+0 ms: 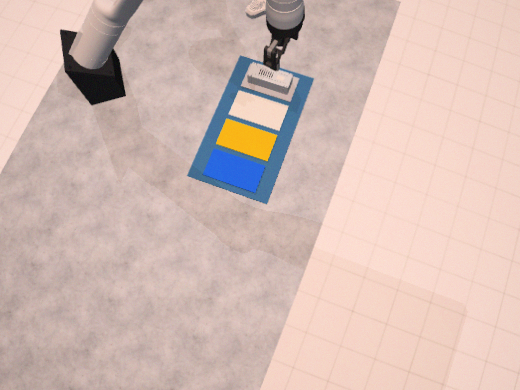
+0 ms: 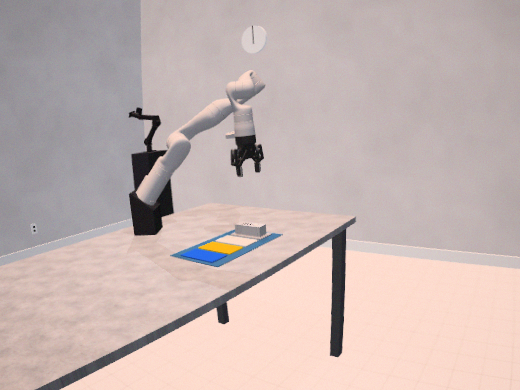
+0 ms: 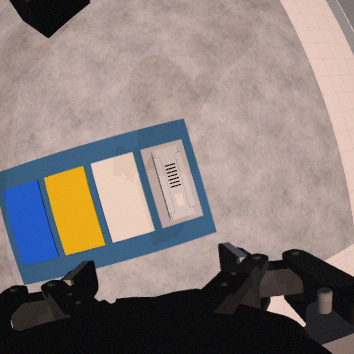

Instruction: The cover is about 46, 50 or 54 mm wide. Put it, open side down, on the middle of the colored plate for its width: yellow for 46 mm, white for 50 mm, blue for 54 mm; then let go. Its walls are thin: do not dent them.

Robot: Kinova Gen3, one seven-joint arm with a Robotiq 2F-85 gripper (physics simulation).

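Where they show: gripper, fingertip midpoint: (image 1: 284, 53) (image 2: 249, 174) (image 3: 157, 266); arm's base, link origin: (image 1: 88, 54) (image 2: 145, 199).
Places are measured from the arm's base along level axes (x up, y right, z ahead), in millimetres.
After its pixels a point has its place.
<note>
The pale grey cover (image 1: 270, 79) {x -103, y -134, z 463 mm} (image 2: 250, 230) {x -121, y -126, z 473 mm} (image 3: 174, 182) {x -103, y -149, z 458 mm} sits upright, slotted top up, on a grey plate (image 1: 296, 85) {x -143, y -163, z 532 mm} (image 3: 158, 195) {x -143, y -119, z 473 mm} at one end of the dark blue board (image 1: 291, 120) {x -147, y -55, z 552 mm} (image 2: 274, 235) {x -147, y -177, z 551 mm} (image 3: 192, 230) {x -147, y -160, z 556 mm}. Beside it, in order, lie the white plate (image 1: 259, 110) {x -143, y -53, z 458 mm} (image 2: 236, 241) {x -143, y -42, z 465 mm} (image 3: 122, 197) {x -143, y -55, z 457 mm}, the yellow plate (image 1: 246, 139) {x -143, y 42, z 454 mm} (image 2: 220, 248) {x -143, y 52, z 462 mm} (image 3: 75, 210) {x -144, y 36, z 455 mm} and the bright blue plate (image 1: 234, 170) {x -143, y 137, z 454 mm} (image 2: 203, 255) {x -143, y 141, z 457 mm} (image 3: 31, 222) {x -143, y 129, z 452 mm}, all bare. My gripper (image 2: 248, 171) {x 105, y -94, z 509 mm} (image 3: 157, 266) {x 105, y -94, z 509 mm} is open and empty, pointing down high above the cover's end of the board. The cover's open underside is hidden.
The arm's black base (image 1: 95, 87) {x -66, y 57, z 22 mm} (image 2: 146, 220) {x -83, y 43, z 42 mm} (image 3: 50, 15) {x -104, y -2, z 56 mm} stands on the table beyond the board. A black stand (image 2: 165, 192) with a small black arm (image 2: 152, 130) is behind it. The table's long edge runs near the board's other side.
</note>
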